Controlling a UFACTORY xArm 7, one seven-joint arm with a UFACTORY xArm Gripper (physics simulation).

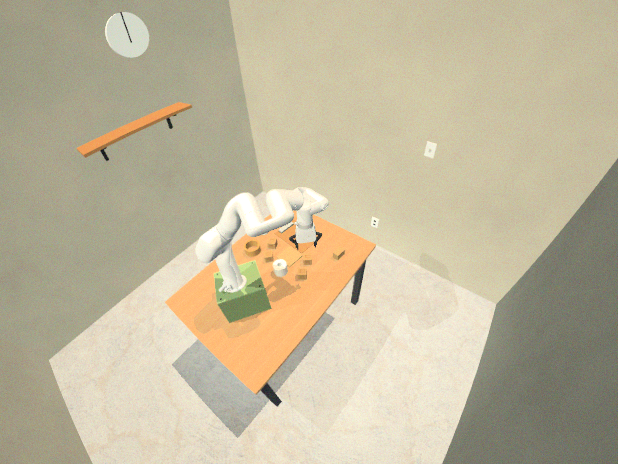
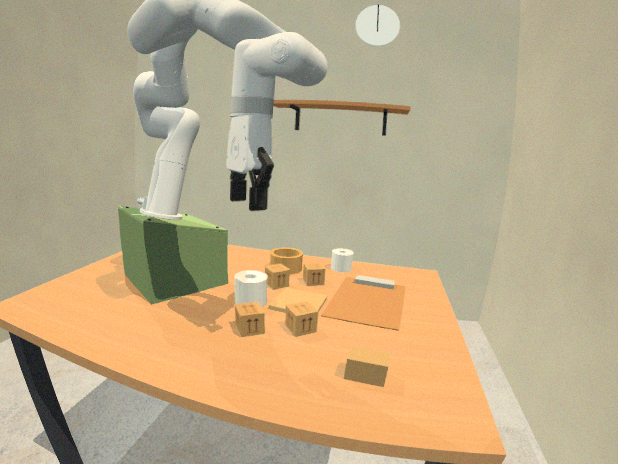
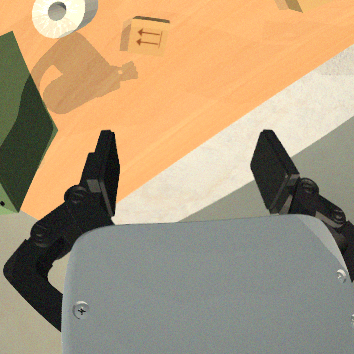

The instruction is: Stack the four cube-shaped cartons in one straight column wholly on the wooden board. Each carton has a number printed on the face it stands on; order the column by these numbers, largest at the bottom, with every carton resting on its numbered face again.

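Where they show: gripper, fingertip midpoint: (image 1: 306,247) (image 2: 247,205) (image 3: 188,146); arm's base, origin of the base link: (image 1: 235,283) (image 2: 160,215).
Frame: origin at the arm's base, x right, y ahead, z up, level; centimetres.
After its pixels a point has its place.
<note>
Four tan cube cartons stand apart on the table around the pale wooden board (image 1: 288,257) @(x 5.1, y 40.1, z -18.4 cm) (image 2: 297,300) @(x 5.3, y 41.4, z -18.4 cm). The front left carton (image 1: 301,275) @(x 21.3, y 30.2, z -15.0 cm) (image 2: 250,320) @(x 22.8, y 33.6, z -15.6 cm) (image 3: 147,39) @(x 20.3, y 32.4, z -14.2 cm) is beside a white roll; the front right carton (image 1: 307,260) @(x 18.7, y 41.5, z -14.8 cm) (image 2: 301,320) @(x 20.3, y 44.1, z -15.6 cm) is near the board's front. The back left carton (image 1: 269,258) @(x -3.8, y 32.0, z -15.8 cm) (image 2: 277,277) @(x -2.9, y 34.5, z -16.0 cm) and the back right carton (image 1: 272,243) @(x -8.7, y 42.5, z -14.4 cm) (image 2: 314,275) @(x -7.6, y 44.6, z -16.2 cm) are behind the board. Arrows show on their sides; the numbers on their undersides are hidden. My gripper (image 1: 306,247) @(x 24.2, y 33.4, z 9.0 cm) (image 2: 248,204) @(x 24.2, y 33.4, z 9.0 cm) (image 3: 188,146) @(x 24.2, y 33.4, z 9.0 cm) is open and empty, high above the table.
A white roll (image 1: 280,270) @(x 9.3, y 26.1, z -12.9 cm) (image 2: 251,292) @(x 10.6, y 30.6, z -15.0 cm) (image 3: 44,21) @(x 5.7, y 27.0, z -12.4 cm) stands left of the board. A tan ring (image 1: 252,254) @(x -16.6, y 30.0, z -17.2 cm) (image 2: 285,266) @(x -14.5, y 34.9, z -16.8 cm) and another roll (image 2: 342,262) @(x -20.8, y 52.8, z -16.0 cm) stand behind. An orange clipboard (image 2: 367,307) @(x 4.3, y 59.7, z -19.2 cm) lies right. A plain tan block (image 1: 338,254) @(x 33.5, y 54.9, z -14.8 cm) (image 2: 366,369) @(x 34.5, y 57.3, z -16.3 cm) is in front. My base stands on a green box (image 1: 247,306) @(x 9.3, y -4.3, z -9.0 cm) (image 2: 200,260) @(x 4.3, y 14.5, z -10.5 cm).
</note>
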